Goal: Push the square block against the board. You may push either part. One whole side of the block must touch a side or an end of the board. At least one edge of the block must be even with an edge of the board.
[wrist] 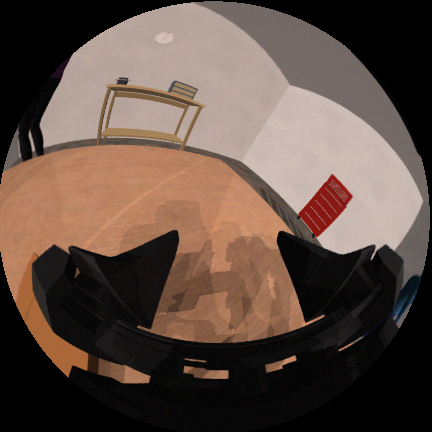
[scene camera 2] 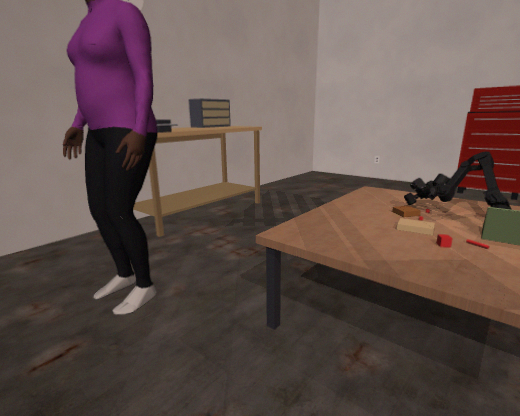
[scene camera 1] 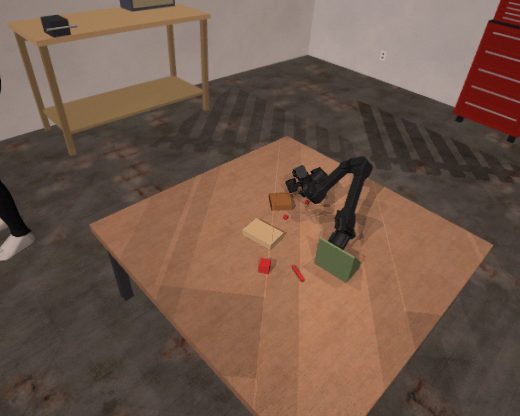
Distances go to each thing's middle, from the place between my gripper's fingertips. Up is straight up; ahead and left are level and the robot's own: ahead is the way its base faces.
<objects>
Now: the brown square block (wrist: 86, 361) 19 cm to the left of my hand and 6 cm below it. Round my hand: pale tan board (scene camera 1: 267, 236) 43 cm to the left, 8 cm behind, 6 cm below.
</objects>
